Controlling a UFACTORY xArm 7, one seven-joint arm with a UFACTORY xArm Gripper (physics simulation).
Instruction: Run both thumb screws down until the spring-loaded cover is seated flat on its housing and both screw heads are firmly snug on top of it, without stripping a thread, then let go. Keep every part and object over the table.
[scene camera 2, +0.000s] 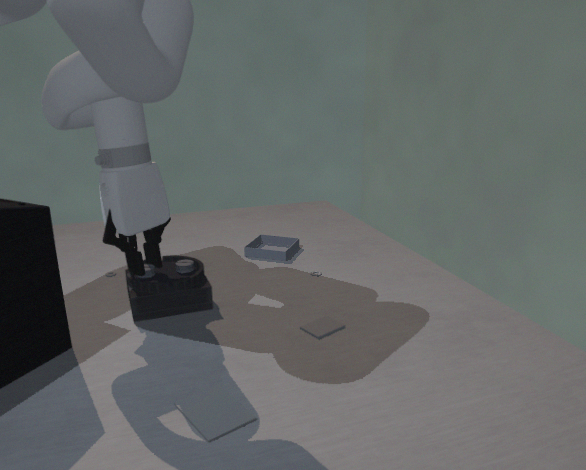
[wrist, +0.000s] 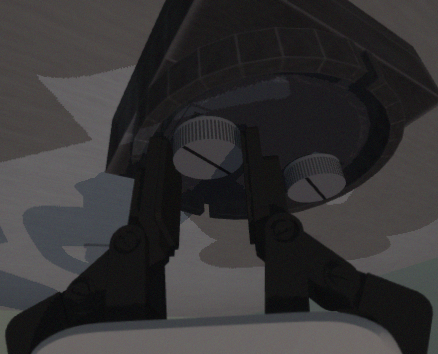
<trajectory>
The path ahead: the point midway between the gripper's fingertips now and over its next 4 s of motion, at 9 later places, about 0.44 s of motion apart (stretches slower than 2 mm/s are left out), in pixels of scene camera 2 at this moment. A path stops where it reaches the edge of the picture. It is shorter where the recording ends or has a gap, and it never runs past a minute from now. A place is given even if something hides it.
My gripper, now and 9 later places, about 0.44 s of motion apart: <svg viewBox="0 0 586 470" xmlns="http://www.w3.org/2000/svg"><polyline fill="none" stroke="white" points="146,270 143,264 143,264 143,261 151,259 166,259 167,266 166,261 165,257 165,257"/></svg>
</trajectory>
